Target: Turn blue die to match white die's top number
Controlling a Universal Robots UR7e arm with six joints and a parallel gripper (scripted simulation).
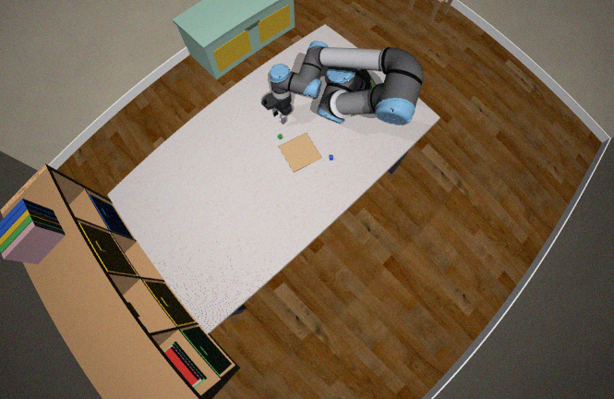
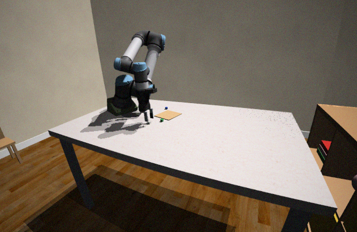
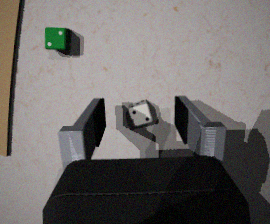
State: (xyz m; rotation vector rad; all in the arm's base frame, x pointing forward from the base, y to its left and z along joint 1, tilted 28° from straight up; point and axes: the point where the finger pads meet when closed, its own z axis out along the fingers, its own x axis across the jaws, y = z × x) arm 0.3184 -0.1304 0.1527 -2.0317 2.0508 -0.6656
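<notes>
The white die is 4 cm below my hand and 1 cm behind it. From my hand the other things lie so: green die 6 cm to the left, 6 cm ahead, 4 cm below; blue die 29 cm to the left, 4 cm below, 2 cm behind; tan mat 17 cm to the left, 5 cm ahead, 4 cm below.
</notes>
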